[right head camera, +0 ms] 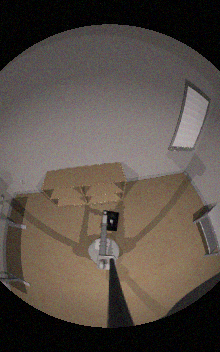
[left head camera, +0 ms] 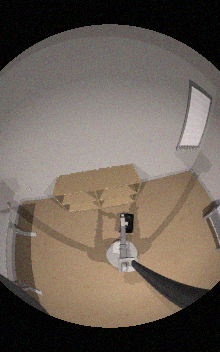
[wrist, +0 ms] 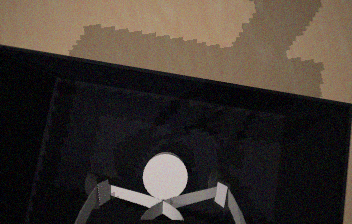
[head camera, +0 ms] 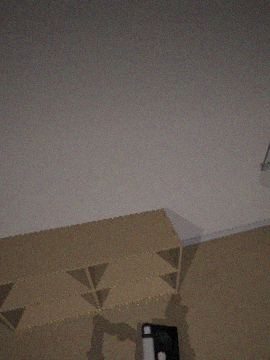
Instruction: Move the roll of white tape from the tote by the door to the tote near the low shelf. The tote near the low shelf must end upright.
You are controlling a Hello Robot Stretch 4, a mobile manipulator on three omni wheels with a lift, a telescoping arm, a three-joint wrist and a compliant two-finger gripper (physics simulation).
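Frame: origin at the robot's base, x ahead, y left, z up, level; centimetres.
Where they show: gripper, fingertip midpoint: (left head camera: pixel 126 222) (wrist: pixel 163 179) (head camera: pixel 162 357).
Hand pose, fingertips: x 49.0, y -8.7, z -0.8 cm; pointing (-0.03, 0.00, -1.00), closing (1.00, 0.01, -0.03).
After its pixels a point has its place.
The black tote (head camera: pixel 170 337) (left head camera: pixel 131 218) @[x 56.7, y -18.3, z -2.5 cm] (right head camera: pixel 114 215) (wrist: pixel 200 84) @[x 52.0, y 0.9, z 6.3 cm] stands upright on the floor in front of the low shelf (head camera: pixel 100 232) @[x 101.2, y 28.4, z 58.2 cm] (left head camera: pixel 97 179) @[x 91.7, y 31.3, z 58.2 cm] (right head camera: pixel 85 176) @[x 90.8, y 28.2, z 58.2 cm]. In the wrist view my gripper (wrist: pixel 163 179) @[x 49.0, y -8.7, z -0.8 cm] is open over the tote, its two fingers spread wide. The roll of white tape (wrist: pixel 165 176) @[x 49.2, y -8.2, z -0.1 cm] shows as a pale disc between the spread fingers, with dark gaps on both sides, inside the tote's outline. Whether it rests on the tote floor is hard to tell. The tote by the door does not show.
My arm (left head camera: pixel 123 237) @[x 20.8, y -0.8, z 41.1 cm] (right head camera: pixel 103 237) @[x 17.7, y -0.6, z 41.0 cm] reaches from the base toward the tote. Behind the shelf is a grey wall (head camera: pixel 125 125) @[x 125.0, y 5.5, z 125.3 cm]. A window (left head camera: pixel 195 117) @[x 156.4, y -144.3, z 144.1 cm] (right head camera: pixel 190 117) @[x 156.1, y -142.6, z 145.8 cm] is at the upper right. A pale piece of furniture (left head camera: pixel 212 225) @[x 1.6, y -186.7, z 10.9 cm] (right head camera: pixel 206 232) @[x -6.7, y -197.5, z 12.2 cm] stands at the right edge.
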